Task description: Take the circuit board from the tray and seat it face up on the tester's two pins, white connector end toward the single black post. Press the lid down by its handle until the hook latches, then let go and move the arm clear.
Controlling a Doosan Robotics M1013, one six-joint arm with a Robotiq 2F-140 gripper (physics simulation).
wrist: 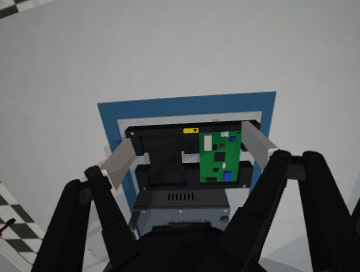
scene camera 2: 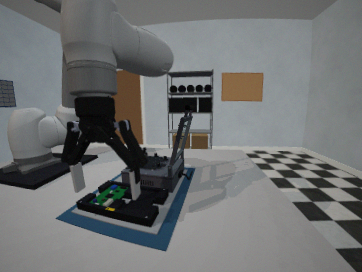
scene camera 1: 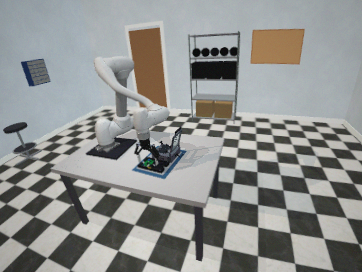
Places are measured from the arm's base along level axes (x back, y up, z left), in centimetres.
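Pixels of known places: gripper, fingertip midpoint: (wrist: 185, 139) (scene camera 2: 106, 193) (scene camera 1: 148, 162); arm's base at its link origin: (scene camera 2: 35, 164) (scene camera 1: 107, 146).
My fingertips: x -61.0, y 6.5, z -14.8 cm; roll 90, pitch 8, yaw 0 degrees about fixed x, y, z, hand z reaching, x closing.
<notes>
For each thing: its top centre in the pictures, then the offset to it from my fingertips. "*": a spot on its surface instead. Level surfaces: height alone.
- green circuit board at its top centre: (wrist: 220, 160) (scene camera 2: 110, 193) (scene camera 1: 148, 162) dx +6.0, dy -5.3, dz +6.9 cm
- grey tester at a spot on its surface: (wrist: 180, 197) * dx -1.3, dy -4.9, dz +15.3 cm
- blue-edged mat at its surface level: dy -7.9 cm
- table at its surface level: dy -8.1 cm
The green circuit board (scene camera 1: 148, 163) (scene camera 2: 120, 191) (wrist: 220, 157) lies face up in the right-hand pocket of the black tray (scene camera 2: 125, 216) (wrist: 142, 175) in the wrist view; its white connector is at the upper left there. My gripper (scene camera 2: 107, 193) (wrist: 185, 139) is wide open and empty, low over the tray. In the wrist view one finger is at the tray's left end, the other beside the board's right edge. The grey tester (scene camera 1: 167, 154) (scene camera 2: 160, 179) (wrist: 180, 197) stands behind the tray, its lid (scene camera 1: 175, 142) (scene camera 2: 180, 140) raised. Gripper parts hide its pins in the wrist view.
Tray and tester stand on a blue-edged mat (scene camera 2: 172, 230) (wrist: 187, 100) on the table (scene camera 1: 115, 175). The raised lid stands to the right of the gripper in scene camera 2. The arm's black base plate (scene camera 1: 117, 150) is at the left. A shelf rack (scene camera 1: 190, 75) stands by the back wall.
</notes>
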